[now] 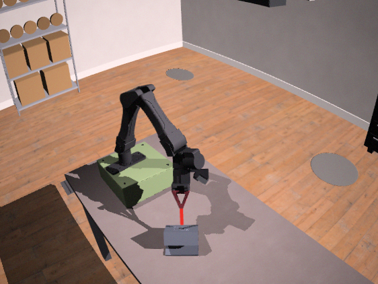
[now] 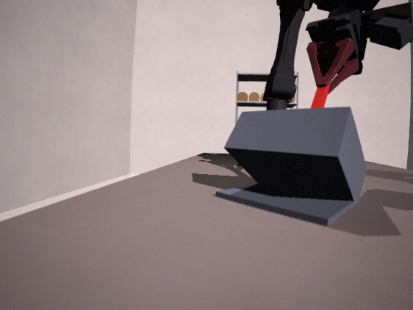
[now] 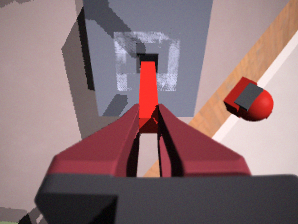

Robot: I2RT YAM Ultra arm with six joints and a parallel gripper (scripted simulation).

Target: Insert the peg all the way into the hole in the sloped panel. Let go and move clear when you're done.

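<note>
The peg lies 10 mm ahead of my hand, 10 mm to the right of it and 30 mm below it.
</note>
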